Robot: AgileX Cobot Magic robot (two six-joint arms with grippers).
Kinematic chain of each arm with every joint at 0, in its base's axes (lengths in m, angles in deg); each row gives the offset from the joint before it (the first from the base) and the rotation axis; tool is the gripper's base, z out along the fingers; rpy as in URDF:
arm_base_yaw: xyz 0 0 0.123 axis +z
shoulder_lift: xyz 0 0 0 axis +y
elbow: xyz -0.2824 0 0.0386 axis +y
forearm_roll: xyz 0.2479 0 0.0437 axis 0.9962 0 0.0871
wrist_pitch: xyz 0 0 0 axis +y
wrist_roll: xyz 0.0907 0 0.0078 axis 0.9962 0 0.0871
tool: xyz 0 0 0 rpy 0 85 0
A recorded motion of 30 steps. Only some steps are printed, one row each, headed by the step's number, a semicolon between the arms.
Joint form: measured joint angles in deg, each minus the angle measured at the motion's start. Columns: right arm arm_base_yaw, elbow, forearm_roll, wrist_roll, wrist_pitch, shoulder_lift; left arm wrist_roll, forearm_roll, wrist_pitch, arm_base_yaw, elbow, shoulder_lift.
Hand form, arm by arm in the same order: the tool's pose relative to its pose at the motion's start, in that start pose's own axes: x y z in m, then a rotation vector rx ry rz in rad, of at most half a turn. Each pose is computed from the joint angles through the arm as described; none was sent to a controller.
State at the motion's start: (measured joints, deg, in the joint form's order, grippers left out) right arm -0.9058 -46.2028 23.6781 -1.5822 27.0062 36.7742; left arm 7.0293 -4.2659 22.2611 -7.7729 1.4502 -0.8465
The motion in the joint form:
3: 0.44 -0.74 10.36 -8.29 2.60 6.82; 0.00 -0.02 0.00 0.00 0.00 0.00
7: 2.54 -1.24 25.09 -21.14 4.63 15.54; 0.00 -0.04 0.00 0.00 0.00 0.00
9: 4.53 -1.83 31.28 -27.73 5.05 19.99; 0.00 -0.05 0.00 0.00 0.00 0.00
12: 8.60 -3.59 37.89 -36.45 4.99 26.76; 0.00 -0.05 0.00 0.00 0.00 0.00
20: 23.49 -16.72 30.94 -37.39 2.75 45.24; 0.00 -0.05 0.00 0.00 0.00 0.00
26: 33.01 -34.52 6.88 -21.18 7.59 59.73; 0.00 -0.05 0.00 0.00 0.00 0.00
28: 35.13 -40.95 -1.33 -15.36 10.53 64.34; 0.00 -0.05 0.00 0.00 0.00 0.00
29: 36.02 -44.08 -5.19 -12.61 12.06 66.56; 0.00 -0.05 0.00 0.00 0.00 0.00
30: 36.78 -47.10 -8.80 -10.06 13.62 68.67; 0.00 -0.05 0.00 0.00 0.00 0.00
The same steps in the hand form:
3: 0.0074 0.0017 0.0312 -0.0609 0.1364 0.0372; 0.0000 0.0000 0.0000 0.0001 0.0000 -0.0003
7: 0.0211 0.0084 0.0703 -0.1788 0.2747 0.0751; 0.0000 0.0000 0.0000 0.0003 0.0000 -0.0006
9: 0.0285 0.0143 0.0894 -0.2418 0.3273 0.0710; 0.0000 0.0000 0.0000 0.0003 0.0000 -0.0008
12: 0.0402 0.0274 0.1177 -0.3302 0.3927 0.0347; 0.0000 0.0000 0.0000 0.0003 0.0000 -0.0008
20: 0.0726 0.0925 0.1875 -0.4807 0.5592 -0.1673; 0.0000 0.0000 0.0000 0.0003 0.0000 -0.0008
26: 0.0957 0.1527 0.2335 -0.5070 0.6909 -0.3977; 0.0000 0.0000 0.0000 0.0003 0.0000 -0.0008
28: 0.1019 0.1680 0.2482 -0.4825 0.7239 -0.4677; 0.0000 0.0000 0.0000 0.0003 0.0000 -0.0008
29: 0.1049 0.1745 0.2554 -0.4642 0.7370 -0.4995; 0.0000 0.0000 0.0000 0.0003 0.0000 -0.0008
30: 0.1075 0.1801 0.2623 -0.4432 0.7478 -0.5288; 0.0000 0.0000 0.0000 0.0003 0.0000 -0.0008

